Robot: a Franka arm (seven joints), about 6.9 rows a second.
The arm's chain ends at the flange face. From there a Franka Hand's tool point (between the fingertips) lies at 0.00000 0.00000 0.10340 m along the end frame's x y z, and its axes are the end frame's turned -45 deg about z.
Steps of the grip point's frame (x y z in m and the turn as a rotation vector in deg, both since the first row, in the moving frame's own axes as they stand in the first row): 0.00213, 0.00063, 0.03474, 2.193, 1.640, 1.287; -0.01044, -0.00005, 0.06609, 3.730, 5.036, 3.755; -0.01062, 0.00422, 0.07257, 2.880, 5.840, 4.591
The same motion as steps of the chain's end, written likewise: 0.00260, 0.00384, 0.03486, 2.710, -0.391, 1.287; -0.00945, 0.01845, 0.06671, 6.198, 0.923, 3.755; -0.00874, 0.02143, 0.07324, 6.166, 2.093, 4.591
